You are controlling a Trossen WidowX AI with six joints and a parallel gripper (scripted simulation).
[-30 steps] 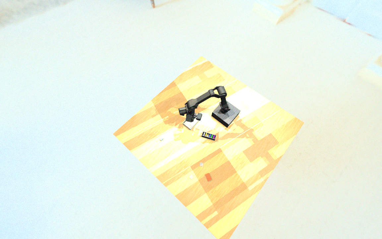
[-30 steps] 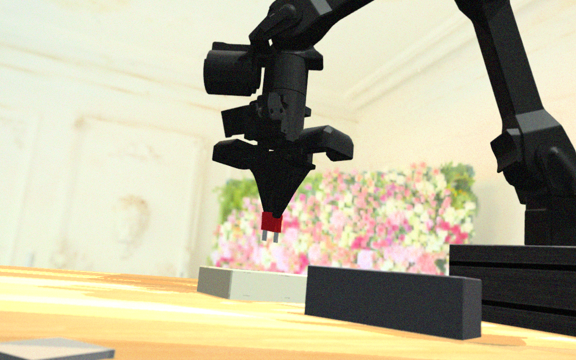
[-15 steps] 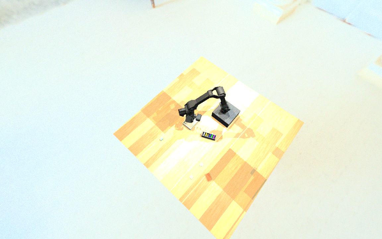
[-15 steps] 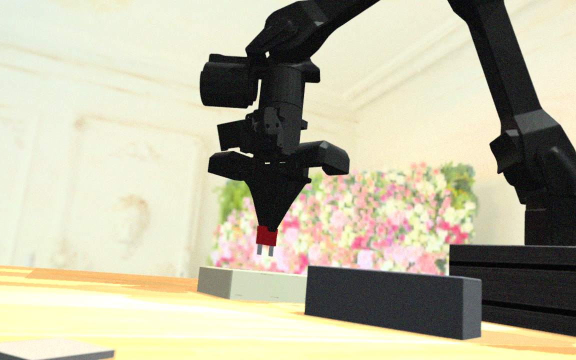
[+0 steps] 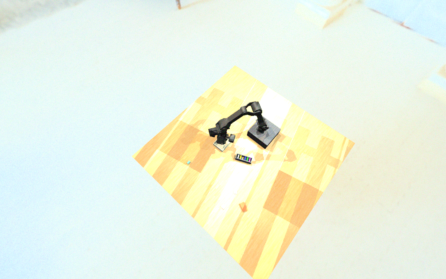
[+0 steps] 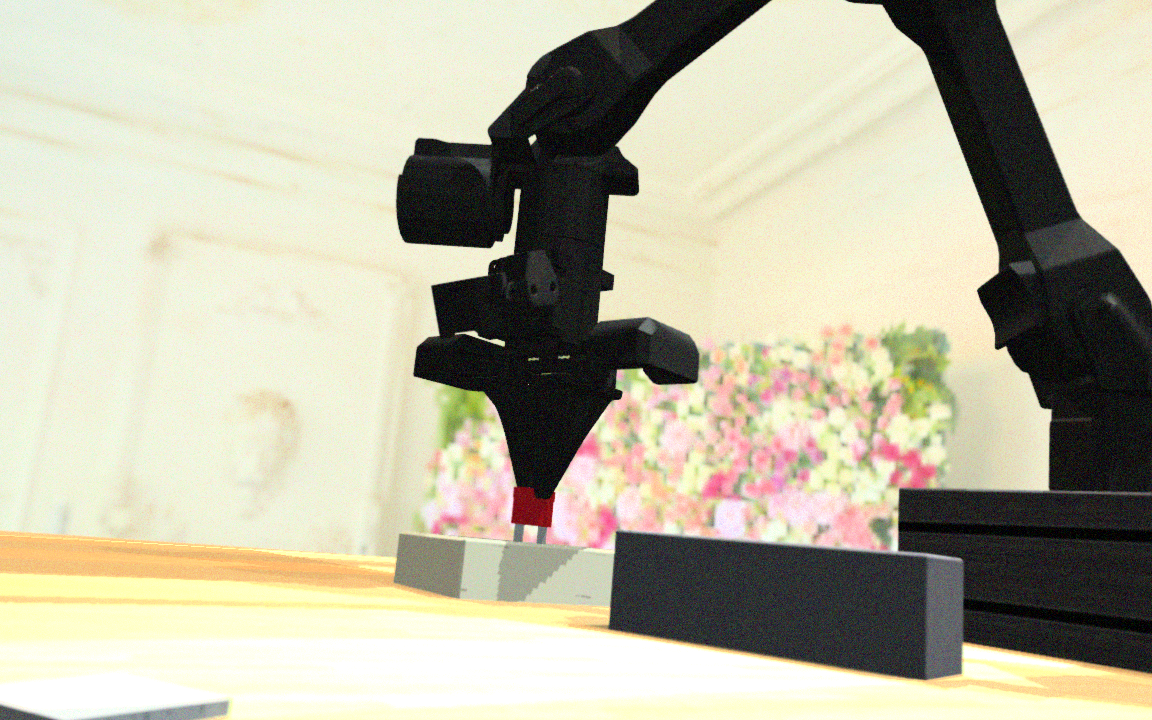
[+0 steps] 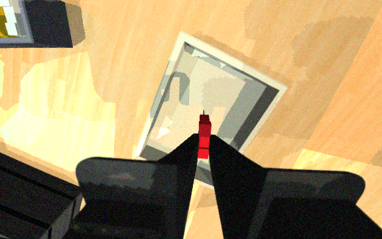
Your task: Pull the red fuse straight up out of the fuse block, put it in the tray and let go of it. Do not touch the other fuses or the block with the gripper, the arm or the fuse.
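Now: the red fuse 1 cm below my gripper tip. Round my gripper tip: yellow fuse 2 cm ahead, 20 cm to the left, 3 cm below; tray 5 cm below; white fuse 2 cm ahead, 18 cm to the left, 3 cm below.
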